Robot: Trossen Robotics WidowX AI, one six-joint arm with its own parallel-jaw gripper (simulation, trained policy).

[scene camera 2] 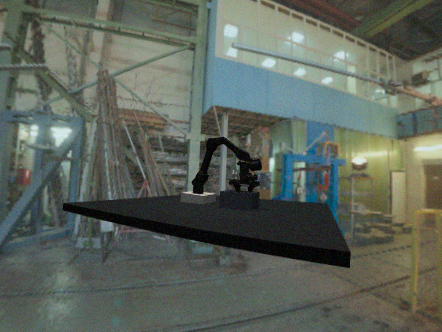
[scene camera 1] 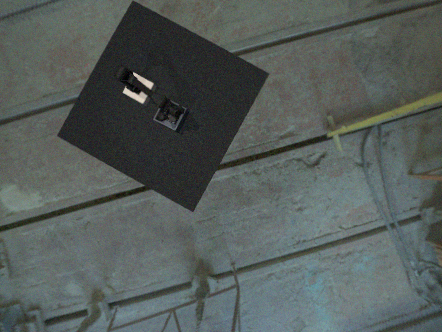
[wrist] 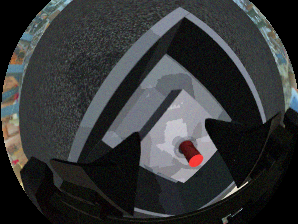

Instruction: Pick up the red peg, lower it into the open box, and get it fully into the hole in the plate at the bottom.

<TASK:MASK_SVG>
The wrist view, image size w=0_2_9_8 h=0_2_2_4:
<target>gripper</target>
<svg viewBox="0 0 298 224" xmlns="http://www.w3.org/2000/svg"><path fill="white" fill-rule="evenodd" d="M298 112L293 108L287 108L283 117L285 128L281 125L282 112L271 117L261 127L206 119L205 129L239 189L216 204L194 212L182 213L180 216L133 217L141 161L141 141L138 132L133 132L122 140L121 144L117 144L116 148L112 148L112 151L94 160L94 163L80 164L49 159L51 167L63 180L60 189L53 184L53 172L48 165L33 156L25 163L23 169L20 169L24 192L36 208L52 224L222 224L223 217L241 206L242 212L235 214L233 220L227 224L249 224L265 208L286 175L297 143Z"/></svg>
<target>dark box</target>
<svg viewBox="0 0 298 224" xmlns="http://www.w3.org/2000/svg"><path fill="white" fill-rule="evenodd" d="M233 176L230 175L229 168L226 167L218 149L206 161L204 167L198 169L185 183L162 175L140 161L134 210L160 217L194 212L222 196L234 184ZM262 101L259 100L253 80L233 49L201 19L180 7L169 12L140 39L134 41L132 47L102 81L100 89L90 101L84 119L78 125L68 161L80 164L94 163L94 160L112 151L112 148L116 148L117 144L121 144L121 141L133 132L140 132L172 89L184 89L213 119L250 127L261 127L266 123Z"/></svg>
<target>pale plate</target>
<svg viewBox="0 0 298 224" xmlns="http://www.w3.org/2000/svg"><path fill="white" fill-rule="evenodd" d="M172 89L164 103L160 105L160 108L154 112L152 117L149 117L144 127L138 132L141 141L140 156L142 164L148 165L149 168L162 173L162 175L185 183L198 169L204 167L206 161L217 151L216 145L212 143L212 139L210 139L208 131L205 129L206 119L214 119L184 89ZM178 145L184 143L184 141L192 141L194 148L197 148L201 156L204 156L202 157L204 160L202 160L198 167L190 167L188 160L185 159L185 155L181 152L181 148Z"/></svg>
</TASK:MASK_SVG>
